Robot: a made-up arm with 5 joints. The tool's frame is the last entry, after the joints. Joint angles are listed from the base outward. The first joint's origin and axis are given. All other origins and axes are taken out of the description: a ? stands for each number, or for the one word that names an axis. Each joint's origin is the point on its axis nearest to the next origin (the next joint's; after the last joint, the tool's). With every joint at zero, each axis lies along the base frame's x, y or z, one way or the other. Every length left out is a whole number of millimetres.
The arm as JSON. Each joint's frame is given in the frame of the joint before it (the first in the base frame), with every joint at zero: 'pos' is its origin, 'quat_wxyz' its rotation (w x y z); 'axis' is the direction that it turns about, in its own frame. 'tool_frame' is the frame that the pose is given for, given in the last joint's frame.
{
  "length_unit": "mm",
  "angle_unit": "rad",
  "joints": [
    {
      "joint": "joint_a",
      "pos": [
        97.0,
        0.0,
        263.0
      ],
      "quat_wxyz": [
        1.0,
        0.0,
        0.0,
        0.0
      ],
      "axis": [
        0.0,
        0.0,
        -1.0
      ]
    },
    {
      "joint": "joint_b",
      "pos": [
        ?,
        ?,
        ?
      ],
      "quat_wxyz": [
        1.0,
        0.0,
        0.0,
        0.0
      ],
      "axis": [
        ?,
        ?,
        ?
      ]
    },
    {
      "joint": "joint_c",
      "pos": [
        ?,
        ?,
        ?
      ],
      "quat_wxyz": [
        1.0,
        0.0,
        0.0,
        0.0
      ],
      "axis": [
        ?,
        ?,
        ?
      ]
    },
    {
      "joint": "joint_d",
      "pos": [
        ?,
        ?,
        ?
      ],
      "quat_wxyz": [
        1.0,
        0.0,
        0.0,
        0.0
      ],
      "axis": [
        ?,
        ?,
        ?
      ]
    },
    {
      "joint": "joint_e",
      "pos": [
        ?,
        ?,
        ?
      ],
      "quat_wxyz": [
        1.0,
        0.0,
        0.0,
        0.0
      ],
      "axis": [
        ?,
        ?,
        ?
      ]
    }
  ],
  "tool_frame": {
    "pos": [
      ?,
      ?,
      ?
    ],
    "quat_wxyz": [
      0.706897,
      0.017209,
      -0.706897,
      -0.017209
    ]
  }
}
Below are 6 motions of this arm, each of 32 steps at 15 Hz.
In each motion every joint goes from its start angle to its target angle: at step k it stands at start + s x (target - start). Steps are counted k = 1, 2, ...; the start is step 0. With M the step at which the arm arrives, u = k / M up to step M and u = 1 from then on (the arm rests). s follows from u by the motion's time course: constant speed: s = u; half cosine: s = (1 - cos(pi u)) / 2; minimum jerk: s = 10 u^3 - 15 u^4 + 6 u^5.
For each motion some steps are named. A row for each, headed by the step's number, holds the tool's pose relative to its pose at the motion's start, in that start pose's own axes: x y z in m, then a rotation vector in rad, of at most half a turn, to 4 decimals.
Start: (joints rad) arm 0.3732 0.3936 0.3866 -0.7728 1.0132
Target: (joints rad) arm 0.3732 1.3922 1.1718 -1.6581 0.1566
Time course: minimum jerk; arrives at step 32
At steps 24, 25, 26, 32:
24: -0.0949 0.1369 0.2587 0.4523 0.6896 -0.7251
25: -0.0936 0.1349 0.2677 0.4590 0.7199 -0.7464
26: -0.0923 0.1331 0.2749 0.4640 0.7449 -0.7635
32: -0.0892 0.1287 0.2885 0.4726 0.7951 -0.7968

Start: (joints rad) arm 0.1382 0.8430 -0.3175 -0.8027 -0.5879
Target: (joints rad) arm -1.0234 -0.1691 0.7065 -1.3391 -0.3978
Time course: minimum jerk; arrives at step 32
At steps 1, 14, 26, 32:
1: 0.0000 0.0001 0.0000 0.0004 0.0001 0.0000
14: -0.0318 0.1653 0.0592 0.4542 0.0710 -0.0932
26: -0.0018 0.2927 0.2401 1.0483 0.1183 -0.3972
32: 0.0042 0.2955 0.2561 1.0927 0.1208 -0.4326

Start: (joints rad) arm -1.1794 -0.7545 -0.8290 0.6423 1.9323
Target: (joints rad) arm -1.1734 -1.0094 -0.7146 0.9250 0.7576
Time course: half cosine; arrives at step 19
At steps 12, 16, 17, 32:
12: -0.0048 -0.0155 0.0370 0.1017 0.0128 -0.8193
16: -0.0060 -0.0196 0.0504 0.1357 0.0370 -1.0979
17: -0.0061 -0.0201 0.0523 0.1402 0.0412 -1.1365
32: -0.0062 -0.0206 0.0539 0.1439 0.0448 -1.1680

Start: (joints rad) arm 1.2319 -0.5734 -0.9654 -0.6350 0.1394
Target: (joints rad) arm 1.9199 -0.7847 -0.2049 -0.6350 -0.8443
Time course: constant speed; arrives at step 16
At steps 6, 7, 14, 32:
6: -0.0374 0.0082 0.0275 0.1041 0.2152 -0.1403
7: -0.0430 0.0072 0.0329 0.1092 0.2535 -0.1604
14: -0.0722 -0.0167 0.0742 0.0476 0.5057 -0.2740
32: -0.0762 -0.0283 0.0863 0.0009 0.5645 -0.2981

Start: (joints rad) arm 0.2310 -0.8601 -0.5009 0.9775 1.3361
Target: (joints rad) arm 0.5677 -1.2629 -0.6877 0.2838 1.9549
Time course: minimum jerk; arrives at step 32
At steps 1, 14, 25, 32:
1: 0.0000 0.0000 0.0000 -0.0004 0.0000 0.0002
14: 0.0178 -0.0426 0.0694 -0.5047 0.0236 0.3095
25: 0.0693 -0.0536 0.1875 -1.2094 0.1938 0.7763
32: 0.0780 -0.0498 0.2036 -1.3045 0.2271 0.8368

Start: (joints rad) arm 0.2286 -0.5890 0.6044 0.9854 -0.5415
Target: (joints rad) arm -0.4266 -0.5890 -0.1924 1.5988 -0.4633
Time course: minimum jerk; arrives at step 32
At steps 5, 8, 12, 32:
5: -0.0001 0.0050 0.0043 0.0118 0.0013 0.0187
8: -0.0010 0.0171 0.0153 0.0414 0.0047 0.0648
12: -0.0060 0.0422 0.0433 0.1122 0.0132 0.1708
32: -0.0508 0.0836 0.1791 0.4376 0.0607 0.5945

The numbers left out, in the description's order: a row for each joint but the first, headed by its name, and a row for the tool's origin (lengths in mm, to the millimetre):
joint_b: xyz 22.0 7.0 0.0, axis 0.0 1.0 0.0
joint_c: xyz 33.0 0.0 134.0, axis 0.0 1.0 0.0
joint_d: xyz 205.0 0.0 8.0, axis 0.0 1.0 0.0
joint_e: xyz 70.0 0.0 0.0, axis -1.0 0.0 0.0
tool: xyz 0.0 0.0 0.0

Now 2 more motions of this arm.
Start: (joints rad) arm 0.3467 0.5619 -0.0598 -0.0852 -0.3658
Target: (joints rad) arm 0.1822 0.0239 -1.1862 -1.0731 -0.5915
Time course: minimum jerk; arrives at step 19
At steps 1, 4, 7, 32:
1: 0.0006 0.0004 0.0001 0.0016 -0.0032 -0.0002
4: 0.0319 0.0185 0.0060 0.0815 -0.1562 -0.0114
7: 0.1208 0.0711 0.0513 0.3415 -0.6142 -0.0543
32: 0.2275 0.1159 0.4214 1.4568 -2.2260 -0.2517

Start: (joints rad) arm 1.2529 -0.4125 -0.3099 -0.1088 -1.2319
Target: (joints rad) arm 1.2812 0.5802 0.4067 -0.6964 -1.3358
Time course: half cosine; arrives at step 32
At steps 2, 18, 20, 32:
2: -0.0014 -0.0047 -0.0008 -0.0104 0.0029 -0.0008
18: -0.0737 -0.2673 0.0786 -0.6518 0.1571 -0.0515
20: -0.0816 -0.2969 0.1103 -0.7552 0.1776 -0.0596
32: -0.0974 -0.3569 0.2337 -1.0971 0.2369 -0.0848

